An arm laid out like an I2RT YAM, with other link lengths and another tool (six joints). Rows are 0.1 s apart.
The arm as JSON. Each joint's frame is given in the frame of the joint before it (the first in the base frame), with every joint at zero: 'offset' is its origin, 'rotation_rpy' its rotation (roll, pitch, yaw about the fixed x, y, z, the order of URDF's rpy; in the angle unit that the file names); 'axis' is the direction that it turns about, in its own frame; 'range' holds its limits. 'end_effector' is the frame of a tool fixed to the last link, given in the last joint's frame.
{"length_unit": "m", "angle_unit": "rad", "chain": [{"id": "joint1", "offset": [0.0, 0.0, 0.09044], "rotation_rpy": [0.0, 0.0, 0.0], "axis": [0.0, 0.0, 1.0], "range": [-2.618, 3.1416]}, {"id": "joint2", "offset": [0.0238, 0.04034, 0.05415], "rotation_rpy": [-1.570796, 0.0, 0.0], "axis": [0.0, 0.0, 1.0], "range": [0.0, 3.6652]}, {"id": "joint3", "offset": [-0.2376, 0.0, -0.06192], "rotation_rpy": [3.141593, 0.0, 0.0], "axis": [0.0, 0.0, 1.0], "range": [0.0, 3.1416]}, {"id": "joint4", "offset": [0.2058, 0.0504, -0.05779], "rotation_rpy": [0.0, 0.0, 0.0], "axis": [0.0, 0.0, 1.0], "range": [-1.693, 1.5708]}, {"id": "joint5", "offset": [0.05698, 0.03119, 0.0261], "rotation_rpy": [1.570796, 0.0, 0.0], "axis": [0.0, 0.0, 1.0], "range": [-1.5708, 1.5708]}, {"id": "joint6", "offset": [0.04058, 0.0, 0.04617], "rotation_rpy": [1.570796, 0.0, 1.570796], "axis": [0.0, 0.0, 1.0], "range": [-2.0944, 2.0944]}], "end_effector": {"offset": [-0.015, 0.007, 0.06], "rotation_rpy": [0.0, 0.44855, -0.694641]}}
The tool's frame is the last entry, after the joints.
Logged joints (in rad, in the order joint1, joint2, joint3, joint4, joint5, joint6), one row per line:
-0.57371 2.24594 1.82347 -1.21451 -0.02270 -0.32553
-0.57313 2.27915 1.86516 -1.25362 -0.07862 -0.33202
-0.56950 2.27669 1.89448 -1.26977 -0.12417 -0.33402
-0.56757 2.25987 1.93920 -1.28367 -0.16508 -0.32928
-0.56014 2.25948 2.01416 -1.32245 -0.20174 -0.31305
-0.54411 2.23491 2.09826 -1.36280 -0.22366 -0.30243
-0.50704 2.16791 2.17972 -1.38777 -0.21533 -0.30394
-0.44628 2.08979 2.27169 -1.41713 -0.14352 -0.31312
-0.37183 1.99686 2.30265 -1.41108 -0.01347 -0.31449
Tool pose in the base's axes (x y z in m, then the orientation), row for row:
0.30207 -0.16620 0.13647 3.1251 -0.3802 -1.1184
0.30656 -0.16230 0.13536 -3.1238 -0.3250 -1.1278
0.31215 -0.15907 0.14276 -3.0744 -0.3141 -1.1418
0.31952 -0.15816 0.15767 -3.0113 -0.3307 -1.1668
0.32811 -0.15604 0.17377 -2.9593 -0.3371 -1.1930
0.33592 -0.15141 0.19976 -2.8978 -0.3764 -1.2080
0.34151 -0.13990 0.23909 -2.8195 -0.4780 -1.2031
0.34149 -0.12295 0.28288 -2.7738 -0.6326 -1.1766
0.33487 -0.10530 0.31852 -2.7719 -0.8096 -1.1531
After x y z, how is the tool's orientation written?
As angles about the fixed x, y, z axes (roll, pitch, yaw), in radians.
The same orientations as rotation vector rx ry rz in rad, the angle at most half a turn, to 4 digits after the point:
2.4480 -1.5375 0.4589
2.4982 -1.5748 0.4232
2.5280 -1.6047 0.4533
2.5399 -1.6370 0.5294
2.5468 -1.6721 0.5853
2.5502 -1.6733 0.6902
2.5453 -1.6028 0.8801
2.5012 -1.4571 1.0849
2.3987 -1.2999 1.2541

